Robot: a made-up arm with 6 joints.
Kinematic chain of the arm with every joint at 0, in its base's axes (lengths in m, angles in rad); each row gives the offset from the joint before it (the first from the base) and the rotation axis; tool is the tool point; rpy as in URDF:
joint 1: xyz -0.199 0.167 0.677 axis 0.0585 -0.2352 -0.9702
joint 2: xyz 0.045 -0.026 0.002 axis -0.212 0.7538 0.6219
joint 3: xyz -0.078 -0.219 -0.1 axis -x
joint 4: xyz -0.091 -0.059 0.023 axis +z
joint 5: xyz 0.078 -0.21 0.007 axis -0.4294 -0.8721 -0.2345
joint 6: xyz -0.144 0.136 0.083 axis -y
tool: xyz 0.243 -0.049 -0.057 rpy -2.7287 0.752 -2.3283
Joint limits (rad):
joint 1: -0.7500..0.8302
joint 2: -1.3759..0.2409
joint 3: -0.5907..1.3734
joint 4: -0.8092..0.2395
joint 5: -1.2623..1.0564
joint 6: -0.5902..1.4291
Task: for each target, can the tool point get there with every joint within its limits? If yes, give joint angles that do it. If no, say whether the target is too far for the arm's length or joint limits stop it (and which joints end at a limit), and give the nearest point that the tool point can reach.
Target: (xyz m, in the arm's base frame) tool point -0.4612 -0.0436 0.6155
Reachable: yes | joints 0.4477 -0.8125 0.6681 -0.1220 0.6334 -0.0195
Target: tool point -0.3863 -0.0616 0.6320
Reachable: yes | joints 0.2560 -0.7688 1.0959 -0.1244 -0.6868 -0.0595
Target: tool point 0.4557 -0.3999 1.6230
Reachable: no: too far | nearest point 0.1811 -0.1935 1.0468 | short by 0.671 m
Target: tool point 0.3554 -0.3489 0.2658
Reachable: no: joint limits stop it (at a limit: joint 1, joint 3, joint 5) | nearest point 0.2686 -0.3242 0.4674 | short by 0.221 m
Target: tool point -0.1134 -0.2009 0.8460
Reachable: yes | joints -0.4473 -0.2115 0.9109 -0.6818 -0.9716 0.4017
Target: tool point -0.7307 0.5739 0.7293
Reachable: no: joint limits stop it (at a limit: joint 1, joint 4, joint 6) | nearest point -0.6146 0.4118 0.6714 | short by 0.208 m
